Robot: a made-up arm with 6 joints.
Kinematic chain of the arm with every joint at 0, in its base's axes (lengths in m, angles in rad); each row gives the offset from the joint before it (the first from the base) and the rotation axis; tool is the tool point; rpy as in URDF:
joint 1: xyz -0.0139 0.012 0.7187 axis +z
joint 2: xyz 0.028 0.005 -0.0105 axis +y
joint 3: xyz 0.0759 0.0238 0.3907 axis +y
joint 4: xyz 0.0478 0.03 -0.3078 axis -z
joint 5: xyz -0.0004 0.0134 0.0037 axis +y
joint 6: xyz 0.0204 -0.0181 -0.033 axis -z
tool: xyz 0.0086 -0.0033 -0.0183 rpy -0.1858 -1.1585 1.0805
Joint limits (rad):
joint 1: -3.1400..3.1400
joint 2: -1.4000..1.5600
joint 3: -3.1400..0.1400
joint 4: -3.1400..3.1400
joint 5: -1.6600..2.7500
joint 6: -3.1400..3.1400
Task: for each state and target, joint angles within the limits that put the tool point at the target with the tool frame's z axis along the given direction. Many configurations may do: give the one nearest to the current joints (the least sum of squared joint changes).
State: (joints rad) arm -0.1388 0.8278 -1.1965 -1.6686 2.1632 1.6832
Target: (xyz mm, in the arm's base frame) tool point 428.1 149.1 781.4 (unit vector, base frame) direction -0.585 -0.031 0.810
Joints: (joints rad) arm 0.2639 0.3671 -0.8741 -1.6999 1.3007 0.9772
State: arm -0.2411 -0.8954 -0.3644 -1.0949 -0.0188 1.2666
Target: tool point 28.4 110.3 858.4 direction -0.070 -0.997 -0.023
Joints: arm 0.1673 -1.0930 -0.0200 -1.4764 -0.2028 0.9134
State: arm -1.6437 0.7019 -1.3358 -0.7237 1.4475 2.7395
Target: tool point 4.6 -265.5 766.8 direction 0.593 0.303 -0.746
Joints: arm -1.5748 0.3094 -0.4632 -0.8175 1.9528 3.1400
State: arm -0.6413 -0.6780 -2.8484 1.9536 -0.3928 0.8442
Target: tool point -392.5 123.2 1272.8 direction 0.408 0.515 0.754
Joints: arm -0.2851 -0.7472 -2.9827 1.3245 -1.0421 0.3586
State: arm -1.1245 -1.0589 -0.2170 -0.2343 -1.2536 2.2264
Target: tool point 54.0 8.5 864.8 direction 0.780 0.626 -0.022
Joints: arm -1.5807 -1.3762 0.0563 -0.2688 -0.8131 2.9789
